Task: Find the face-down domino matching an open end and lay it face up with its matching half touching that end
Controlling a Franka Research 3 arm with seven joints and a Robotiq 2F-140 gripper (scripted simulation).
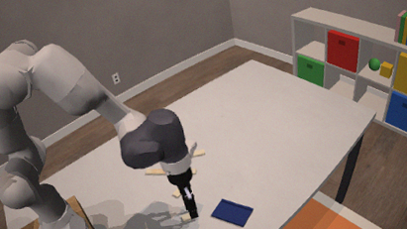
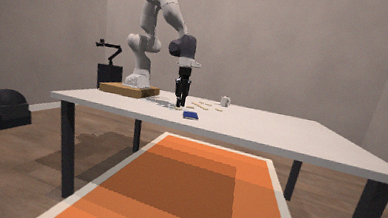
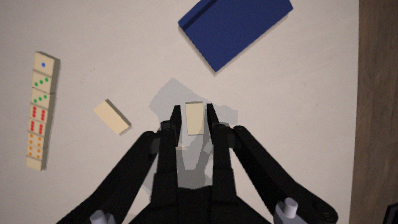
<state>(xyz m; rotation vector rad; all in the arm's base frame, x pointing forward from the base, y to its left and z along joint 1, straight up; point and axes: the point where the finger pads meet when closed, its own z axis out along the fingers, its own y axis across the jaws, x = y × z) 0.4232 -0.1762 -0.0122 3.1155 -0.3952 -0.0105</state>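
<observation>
Now: the blue book 11 cm ahead of my hand, 9 cm to the right of it and 5 cm below it. Also, from my hand: cream domino (21 cm ahead, 25 cm to the left, 5 cm below); white mug (21 cm ahead, 50 cm to the left, 2 cm below).
</observation>
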